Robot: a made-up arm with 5 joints. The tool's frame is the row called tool. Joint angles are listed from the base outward.
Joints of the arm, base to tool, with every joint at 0 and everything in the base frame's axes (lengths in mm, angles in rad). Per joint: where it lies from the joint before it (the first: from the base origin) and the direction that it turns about. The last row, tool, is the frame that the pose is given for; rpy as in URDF.
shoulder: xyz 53 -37 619 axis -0.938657 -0.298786 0.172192
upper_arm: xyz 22 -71 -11 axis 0.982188 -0.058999 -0.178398
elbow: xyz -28 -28 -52 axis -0.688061 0.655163 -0.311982
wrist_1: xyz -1 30 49 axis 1 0 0
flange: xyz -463 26 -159 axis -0.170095 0.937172 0.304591
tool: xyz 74 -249 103 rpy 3.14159 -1.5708 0
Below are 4 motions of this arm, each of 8 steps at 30 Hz.
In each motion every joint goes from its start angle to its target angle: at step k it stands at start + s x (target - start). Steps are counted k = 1, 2, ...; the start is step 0. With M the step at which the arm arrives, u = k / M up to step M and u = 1 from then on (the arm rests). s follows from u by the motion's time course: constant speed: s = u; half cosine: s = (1 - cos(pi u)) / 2; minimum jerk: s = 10 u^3 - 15 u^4 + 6 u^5.
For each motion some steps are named. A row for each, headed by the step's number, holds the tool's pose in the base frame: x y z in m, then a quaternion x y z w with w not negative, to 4 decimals.
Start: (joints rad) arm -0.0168 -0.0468 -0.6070 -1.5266 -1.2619
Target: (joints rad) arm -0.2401 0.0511 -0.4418 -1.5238 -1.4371
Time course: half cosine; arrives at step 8
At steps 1, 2, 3, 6, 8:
1: -0.5376 -0.4266 0.5111 -0.0888 0.3145 0.9318 0.1578
2: -0.5432 -0.4193 0.5110 -0.0851 0.3055 0.9354 0.1567
3: -0.5511 -0.4085 0.5115 -0.0795 0.2918 0.9405 0.1550
6: -0.5744 -0.3748 0.5187 -0.0612 0.2440 0.9564 0.1482
8: -0.5798 -0.3666 0.5219 -0.0564 0.2307 0.9603 0.1461

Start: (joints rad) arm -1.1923 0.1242 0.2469 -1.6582 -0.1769
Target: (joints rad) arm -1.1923 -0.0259 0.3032 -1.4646 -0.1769
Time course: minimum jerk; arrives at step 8
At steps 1, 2, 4, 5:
1: -0.2597 -0.3147 0.8312 0.7822 0.2595 0.5603 0.0827
2: -0.2586 -0.3152 0.8314 0.7827 0.2599 0.5596 0.0816
4: -0.2533 -0.3169 0.8330 0.7855 0.2615 0.5556 0.0768
5: -0.2503 -0.3175 0.8340 0.7873 0.2623 0.5530 0.0744

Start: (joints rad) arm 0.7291 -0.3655 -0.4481 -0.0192 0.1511
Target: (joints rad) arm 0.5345 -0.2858 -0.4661 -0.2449 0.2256
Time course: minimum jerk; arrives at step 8
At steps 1, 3, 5, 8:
1: -0.1917 -0.4698 0.7239 0.5563 0.4197 0.7048 0.1328
3: -0.1944 -0.4686 0.7091 0.5621 0.4093 0.7054 0.1378
5: -0.2001 -0.4647 0.6837 0.5732 0.3901 0.7054 0.1472
8: -0.2040 -0.4611 0.6684 0.5808 0.3778 0.7046 0.1533

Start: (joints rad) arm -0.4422 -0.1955 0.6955 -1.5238 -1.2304
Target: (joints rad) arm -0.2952 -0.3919 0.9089 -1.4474 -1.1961
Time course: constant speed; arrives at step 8
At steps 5, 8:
5: -0.2475 0.0823 1.0767 0.3707 0.7312 0.5609 0.1150
8: -0.2297 0.1605 1.0472 0.3713 0.7747 0.4922 0.1405

